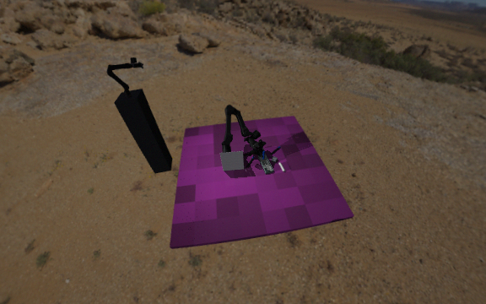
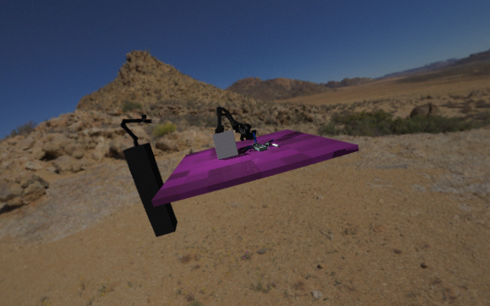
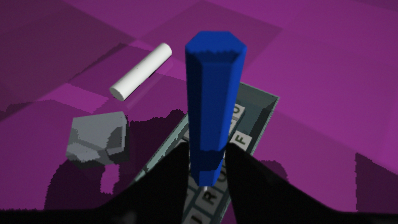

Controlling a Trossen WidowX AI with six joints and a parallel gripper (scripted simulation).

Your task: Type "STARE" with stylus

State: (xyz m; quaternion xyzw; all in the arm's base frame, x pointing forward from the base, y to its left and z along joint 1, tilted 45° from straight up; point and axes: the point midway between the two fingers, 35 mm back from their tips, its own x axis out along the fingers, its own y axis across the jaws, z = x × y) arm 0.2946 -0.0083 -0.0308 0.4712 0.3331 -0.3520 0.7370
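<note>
The blue hexagonal stylus lies 20 mm below my gripper tip. The rest, counted from my gripper tip: white cylinder 140 mm ahead, 90 mm to the right, 80 mm below; grey block 110 mm ahead, 80 mm below, 10 mm to the left.
</note>
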